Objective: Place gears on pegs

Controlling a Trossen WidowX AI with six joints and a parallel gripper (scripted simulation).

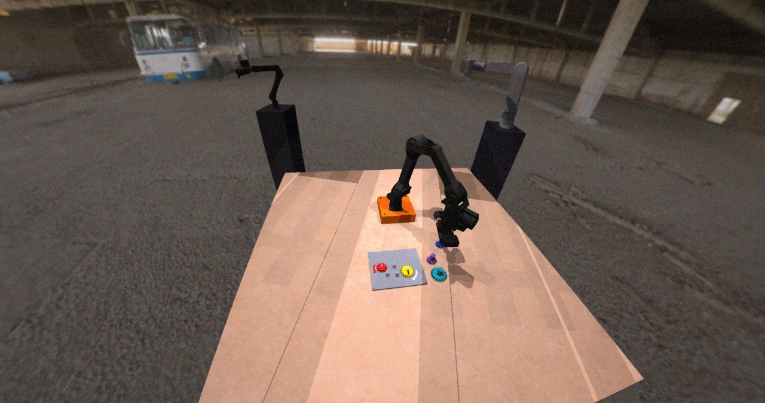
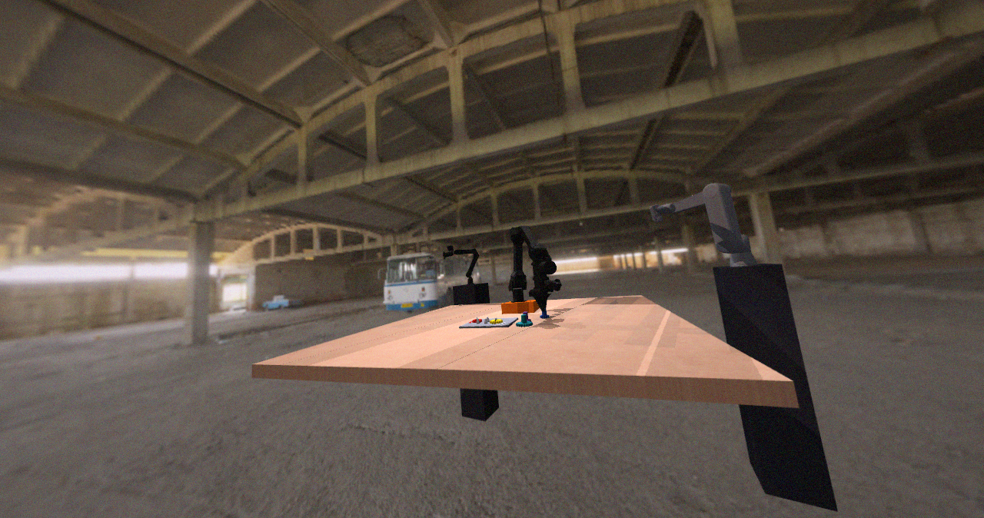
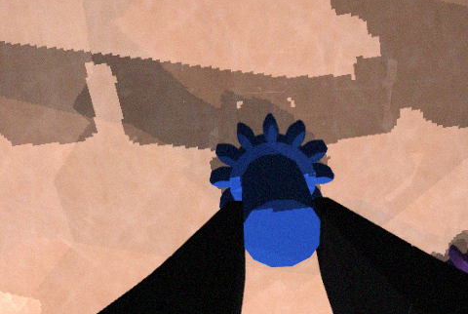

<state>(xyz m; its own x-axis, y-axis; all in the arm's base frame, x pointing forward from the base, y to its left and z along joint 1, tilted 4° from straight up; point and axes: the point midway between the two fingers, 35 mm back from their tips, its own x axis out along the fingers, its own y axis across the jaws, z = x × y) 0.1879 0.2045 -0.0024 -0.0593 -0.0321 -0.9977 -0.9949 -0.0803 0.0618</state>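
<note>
The red gear is 14 cm ahead of my gripper tip, 26 cm to the right of it and 1 cm below it. From my gripper tip the other things lie so: purple gear (9 cm ahead, 5 cm to the right, 1 cm below); blue gear (1 cm below); teal gear (15 cm ahead, 3 cm to the right, 1 cm below).
</note>
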